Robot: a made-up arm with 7 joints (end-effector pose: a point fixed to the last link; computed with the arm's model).
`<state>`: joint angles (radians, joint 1 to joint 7).
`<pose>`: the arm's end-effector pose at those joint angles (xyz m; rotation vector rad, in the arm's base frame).
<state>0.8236 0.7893 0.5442 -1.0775 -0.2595 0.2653 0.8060</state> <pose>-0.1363 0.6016 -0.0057 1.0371 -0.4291 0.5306</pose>
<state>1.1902 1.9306 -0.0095 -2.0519 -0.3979 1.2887 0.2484</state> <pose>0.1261 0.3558 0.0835 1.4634 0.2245 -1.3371</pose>
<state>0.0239 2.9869 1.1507 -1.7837 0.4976 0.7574 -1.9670</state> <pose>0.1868 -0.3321 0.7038 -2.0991 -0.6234 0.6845</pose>
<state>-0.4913 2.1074 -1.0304 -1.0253 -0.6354 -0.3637 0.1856</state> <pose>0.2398 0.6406 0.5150 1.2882 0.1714 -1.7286</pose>
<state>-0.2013 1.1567 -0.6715 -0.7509 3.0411 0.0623 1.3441</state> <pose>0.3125 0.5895 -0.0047 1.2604 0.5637 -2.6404</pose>
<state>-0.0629 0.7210 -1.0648 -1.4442 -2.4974 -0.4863 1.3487</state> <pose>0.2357 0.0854 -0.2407 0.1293 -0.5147 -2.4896</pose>
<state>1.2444 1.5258 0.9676 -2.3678 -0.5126 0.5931 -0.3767</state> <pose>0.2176 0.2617 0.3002 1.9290 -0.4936 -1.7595</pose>
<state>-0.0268 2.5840 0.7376 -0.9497 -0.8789 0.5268 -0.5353</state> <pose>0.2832 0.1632 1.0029 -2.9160 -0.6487 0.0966</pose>
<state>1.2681 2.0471 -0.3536 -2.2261 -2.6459 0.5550 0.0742</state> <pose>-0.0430 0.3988 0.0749 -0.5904 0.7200 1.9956</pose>
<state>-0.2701 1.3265 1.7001 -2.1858 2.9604 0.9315 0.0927</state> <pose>-0.0901 0.3839 0.6941 -1.2167 -1.7281 -1.2868</pose>
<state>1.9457 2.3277 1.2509 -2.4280 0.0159 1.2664 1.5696</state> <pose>0.2200 0.1036 0.1597 0.3995 -0.8602 -0.2575</pose>
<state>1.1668 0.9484 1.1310 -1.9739 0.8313 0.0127 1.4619</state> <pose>0.0151 0.5209 0.3499 -0.2766 -1.7468 0.9513</pose>
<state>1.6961 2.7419 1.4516 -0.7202 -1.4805 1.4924 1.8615</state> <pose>0.6334 0.3667 0.3064 1.9228 -2.3715 -0.6837</pose>
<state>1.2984 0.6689 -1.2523 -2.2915 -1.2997 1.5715 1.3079</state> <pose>-0.2832 -0.1741 0.1257 0.5277 -0.1706 0.1709</pose>
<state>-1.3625 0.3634 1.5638 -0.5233 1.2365 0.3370 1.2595</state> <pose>0.7081 0.2580 0.3008 2.1572 -0.1574 -1.5298</pose>
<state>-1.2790 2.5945 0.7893 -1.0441 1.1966 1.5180 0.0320</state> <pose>-0.5378 0.1660 0.8602 0.6240 -2.2683 0.5503</pose>
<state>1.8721 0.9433 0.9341 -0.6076 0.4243 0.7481 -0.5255</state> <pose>-0.5084 0.5821 0.5655 1.0589 1.4771 0.4745</pose>
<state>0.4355 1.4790 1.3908 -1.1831 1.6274 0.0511 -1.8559</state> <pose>0.0437 0.6196 0.6746 2.0517 -1.2155 -0.2042</pose>
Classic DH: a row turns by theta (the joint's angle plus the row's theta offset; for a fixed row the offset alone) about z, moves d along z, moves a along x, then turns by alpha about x. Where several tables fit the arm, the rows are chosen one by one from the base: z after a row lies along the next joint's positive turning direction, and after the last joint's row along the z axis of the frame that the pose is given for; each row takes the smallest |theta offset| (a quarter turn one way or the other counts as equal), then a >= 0, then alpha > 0; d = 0 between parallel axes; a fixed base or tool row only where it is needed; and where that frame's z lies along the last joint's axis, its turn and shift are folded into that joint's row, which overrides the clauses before.
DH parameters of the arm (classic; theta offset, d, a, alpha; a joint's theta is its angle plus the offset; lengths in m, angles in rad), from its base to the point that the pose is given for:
base (fixed): 0 0.3635 -0.0159 -1.2217
joint 1: 1.5708 0.014 0.0138 1.5708
joint 2: 1.2217 0.0211 0.0107 -1.5708
joint 3: -1.5708 -0.3956 0.049 -1.5708
joint 4: 0 -0.003 -0.0553 1.5708
joint 5: 0 -0.3756 0.0296 -1.5708
joint 6: 0 -0.0143 0.0126 1.5708
joint 7: 1.4214 0 0.0302 0
tool (fixed): -1.4214 0.0155 0 0

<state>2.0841 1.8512 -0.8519 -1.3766 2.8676 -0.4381 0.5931</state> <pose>-0.4430 0.5287 0.4825 1.6719 0.1251 1.3476</pose>
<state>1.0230 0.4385 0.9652 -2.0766 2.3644 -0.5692 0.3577</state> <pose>-0.1241 0.4833 0.1609 -0.5098 -2.3714 1.9069</pose>
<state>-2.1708 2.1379 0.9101 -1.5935 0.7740 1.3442 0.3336</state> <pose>-0.5232 0.3366 0.4420 0.0771 2.6957 -0.6878</pose>
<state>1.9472 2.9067 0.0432 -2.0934 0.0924 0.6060 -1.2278</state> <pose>-0.0182 0.2378 -0.0022 0.5544 -0.3984 2.5508</pose>
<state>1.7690 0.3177 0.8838 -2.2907 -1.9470 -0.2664 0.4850</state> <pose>-0.2848 0.3306 0.2458 0.9999 0.4888 -1.7673</pose>
